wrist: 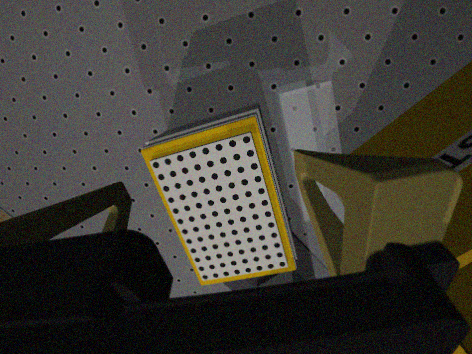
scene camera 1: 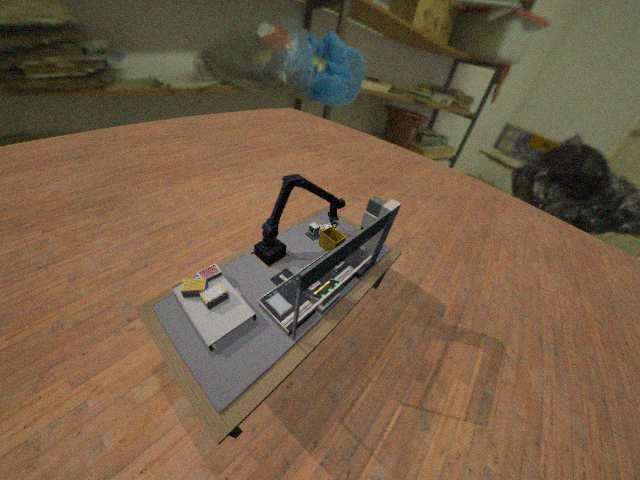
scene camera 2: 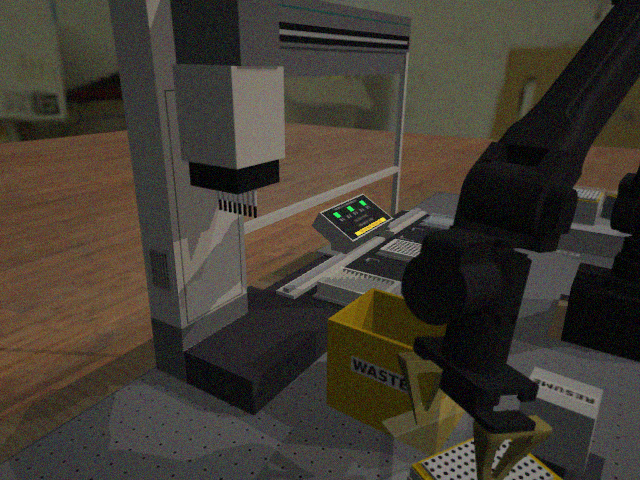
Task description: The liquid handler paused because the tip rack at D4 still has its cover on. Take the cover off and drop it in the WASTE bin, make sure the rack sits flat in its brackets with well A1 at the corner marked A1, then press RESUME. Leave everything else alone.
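Pixels of known places: gripper, fingertip midpoint: [wrist: 207, 176] [scene camera 1: 332, 224] [scene camera 2: 450, 455]; arm's base at its link origin: [scene camera 1: 268, 244] [scene camera 2: 638, 286].
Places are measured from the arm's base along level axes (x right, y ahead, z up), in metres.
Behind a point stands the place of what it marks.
A tip rack with a yellow rim and white dotted top [scene camera 2: 444, 465] {z -0.023, x -0.562, y 0.083 m} [wrist: 220, 205] {z -0.023, x -0.547, y 0.055 m} lies on the pegboard table beside the yellow WASTE bin [scene camera 1: 330, 241] {z 0.026, x -0.384, y 0.236 m} [scene camera 2: 361, 395] {z -0.047, x -0.501, y 0.226 m} [wrist: 425, 112] {z -0.065, x -0.500, y 0.208 m}. My gripper [scene camera 1: 334, 223] {z 0.004, x -0.573, y 0.074 m} [scene camera 2: 450, 445] {z 0.004, x -0.573, y 0.074 m} [wrist: 207, 176] {z 0.004, x -0.573, y 0.074 m} is open and empty above this rack, its fingers spread to either side in the wrist view. A clear, pale piece that looks like the cover [scene camera 2: 421, 431] {z -0.007, x -0.552, y 0.115 m} [wrist: 310, 117] {z 0.000, x -0.565, y 0.135 m} shows between rack and bin. The grey RESUME box [scene camera 2: 566, 403] {z 0.016, x -0.436, y 0.007 m} stands behind the gripper in scene camera 2. I cannot tell which deck slot is D4; the A1 mark is unreadable.
The liquid handler's column [scene camera 2: 211, 248] {z 0.105, x -0.531, y 0.479 m} and pipette head [scene camera 2: 232, 116] {z 0.303, x -0.566, y 0.377 m} stand left of the bin in scene camera 2. A tilted display [scene camera 2: 348, 219] {z 0.036, x -0.105, y 0.536 m} and a white rack [scene camera 2: 356, 283] {z -0.008, x -0.291, y 0.382 m} are at the deck. A raised platform [scene camera 1: 222, 320] {z -0.028, x 0.506, y 0.340 m} bears several racks near the arm base [scene camera 1: 270, 251] {z -0.001, x 0.025, y 0.063 m}.
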